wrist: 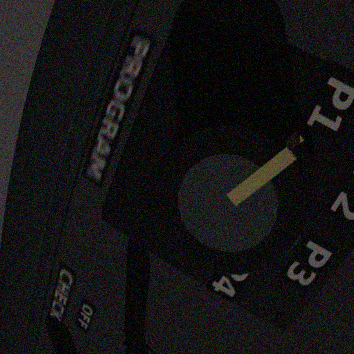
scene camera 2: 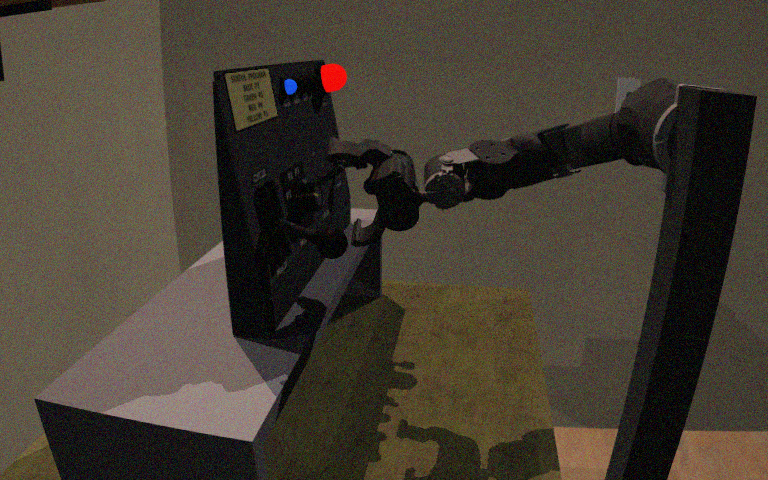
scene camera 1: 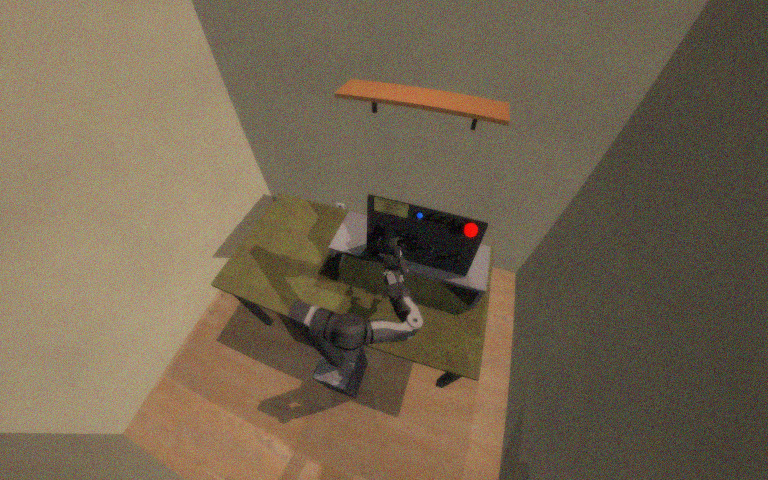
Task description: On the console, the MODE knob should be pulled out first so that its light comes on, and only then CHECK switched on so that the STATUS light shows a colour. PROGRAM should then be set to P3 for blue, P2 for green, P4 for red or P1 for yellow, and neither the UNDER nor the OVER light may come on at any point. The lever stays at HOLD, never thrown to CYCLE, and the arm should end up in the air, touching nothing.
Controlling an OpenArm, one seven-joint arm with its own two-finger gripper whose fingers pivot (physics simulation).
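Note:
The console (scene camera 1: pixel 433 249) (scene camera 2: pixel 240 152) stands upright, with a small blue light (scene camera 1: pixel 419 215) (scene camera 2: pixel 289 86) and a large red light (scene camera 1: pixel 470 229) (scene camera 2: pixel 333 77) lit on top. The PROGRAM knob (wrist: pixel 205 215) fills the middle of the wrist view, its yellow pointer towards P1. My gripper (scene camera 1: pixel 393 246) (scene camera 2: pixel 346 191) is open close to the panel, one finger above the other; contact with the knob cannot be told. The black ball-ended lever (scene camera 2: pixel 331 243) slants downward. The CHECK label (wrist: pixel 61 294) and OFF (wrist: pixel 86 316) show at lower left; switch and MODE knob positions are unclear.
A yellow program card (scene camera 1: pixel 390 207) (scene camera 2: pixel 252 99) is on the console's upper left. The console stands on a pale raised base (scene camera 1: pixel 348 230) (scene camera 2: pixel 141 339) on the olive table (scene camera 1: pixel 447 342) (scene camera 2: pixel 475 322). An orange shelf (scene camera 1: pixel 424 99) hangs on the wall above.

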